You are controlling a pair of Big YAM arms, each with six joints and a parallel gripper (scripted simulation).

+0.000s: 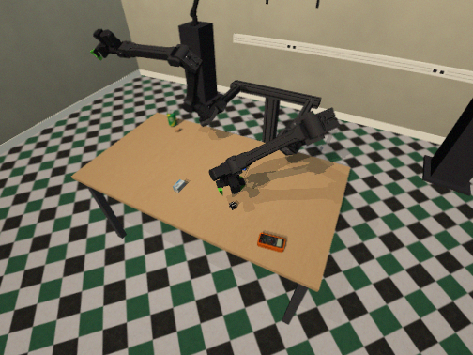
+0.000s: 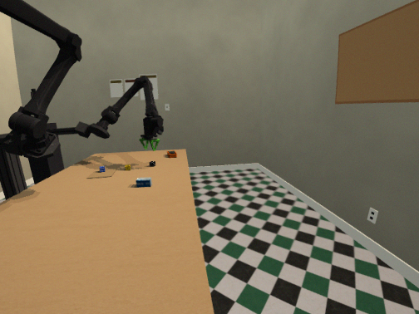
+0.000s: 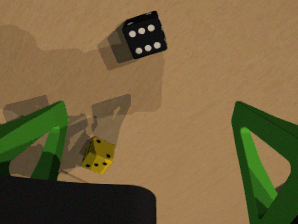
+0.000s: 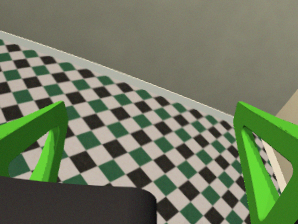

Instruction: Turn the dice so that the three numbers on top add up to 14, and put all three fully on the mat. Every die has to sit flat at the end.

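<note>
My left hand is 1 cm to the right of the black die and 11 cm above it. Round my left hand: blue die 30 cm behind, 9 cm to the right, 10 cm below; tan mat 28 cm behind, 13 cm to the right, 12 cm below; yellow die 14 cm behind, 6 cm to the right, 11 cm below.
</note>
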